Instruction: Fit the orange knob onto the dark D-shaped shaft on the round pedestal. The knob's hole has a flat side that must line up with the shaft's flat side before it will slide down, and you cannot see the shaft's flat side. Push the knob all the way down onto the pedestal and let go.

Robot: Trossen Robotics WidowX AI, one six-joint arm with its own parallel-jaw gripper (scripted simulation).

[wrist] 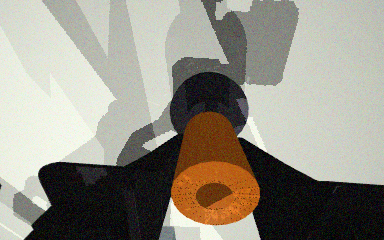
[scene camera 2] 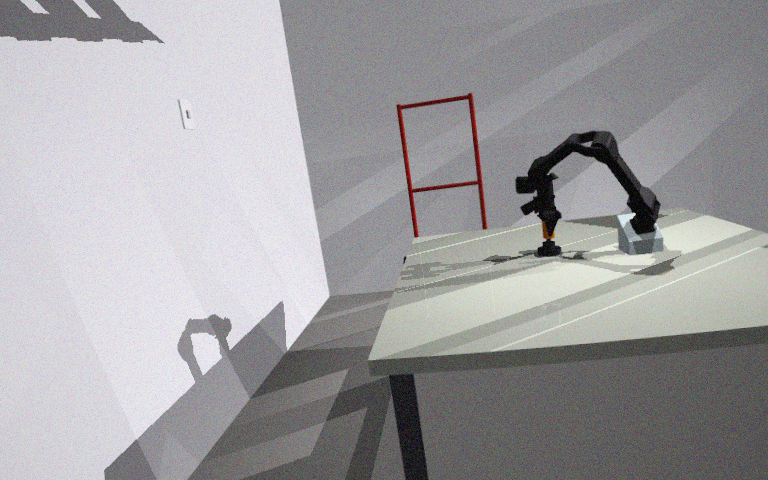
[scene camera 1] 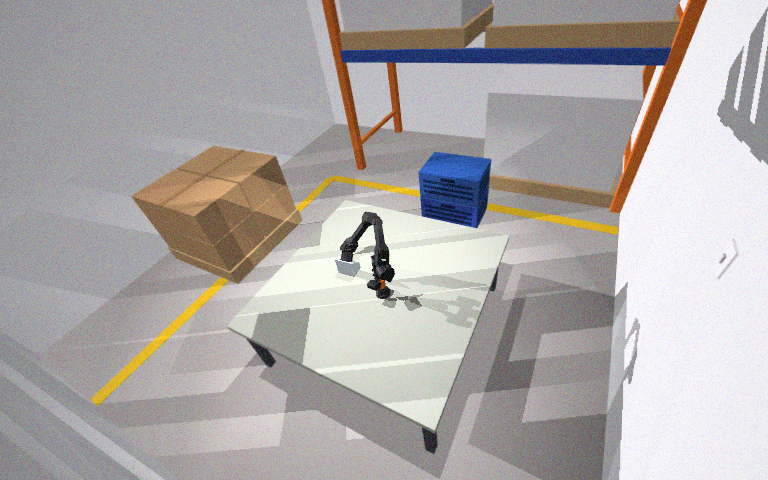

I see my gripper (scene camera 2: 549, 235), an orange knob (wrist: 213, 184) and a round dark pedestal (wrist: 208, 91).
My gripper shows as well in the wrist view (wrist: 209, 140).
